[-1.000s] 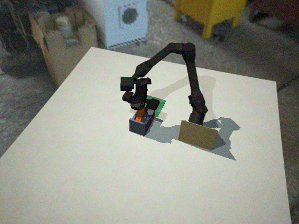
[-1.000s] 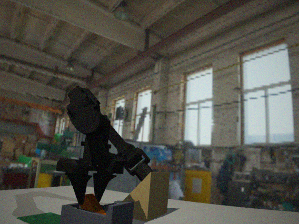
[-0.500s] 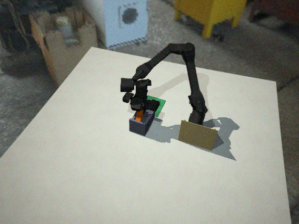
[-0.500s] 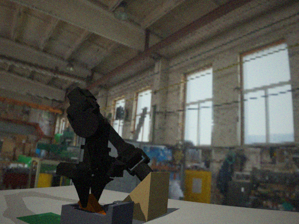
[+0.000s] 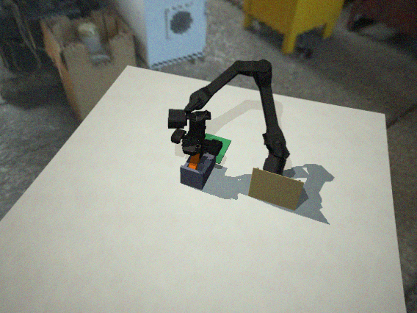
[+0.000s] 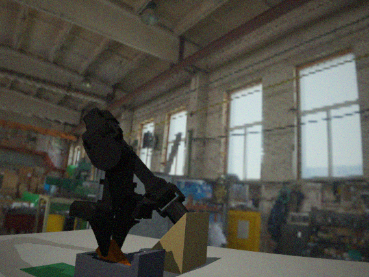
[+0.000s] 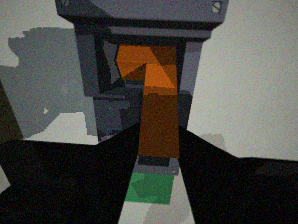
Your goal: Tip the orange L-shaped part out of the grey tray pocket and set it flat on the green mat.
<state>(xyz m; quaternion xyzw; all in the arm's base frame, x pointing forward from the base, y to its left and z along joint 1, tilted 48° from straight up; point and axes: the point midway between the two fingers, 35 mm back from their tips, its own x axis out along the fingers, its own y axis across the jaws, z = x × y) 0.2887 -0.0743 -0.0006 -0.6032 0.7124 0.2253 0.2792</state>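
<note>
Now: gripper tip 3 cm past the green mat, 14 cm to the left of it and 8 cm above it. Also, from my gripper tip: orange L-shaped part: 1 cm behind, 4 cm to the left, 3 cm below.
</note>
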